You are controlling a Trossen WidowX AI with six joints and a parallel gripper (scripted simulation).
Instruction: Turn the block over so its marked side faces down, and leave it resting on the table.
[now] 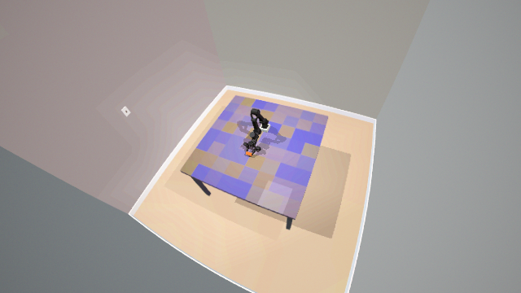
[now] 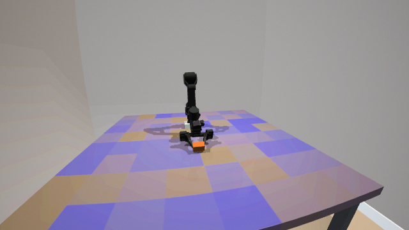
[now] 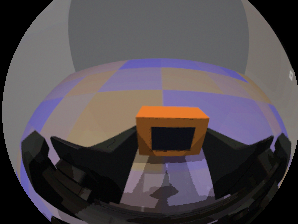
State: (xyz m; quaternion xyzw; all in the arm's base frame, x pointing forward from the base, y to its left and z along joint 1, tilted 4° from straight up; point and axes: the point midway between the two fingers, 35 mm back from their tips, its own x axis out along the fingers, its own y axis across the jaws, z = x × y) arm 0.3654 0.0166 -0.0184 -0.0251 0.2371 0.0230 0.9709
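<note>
My gripper tip is now 10 mm past the block.
</note>
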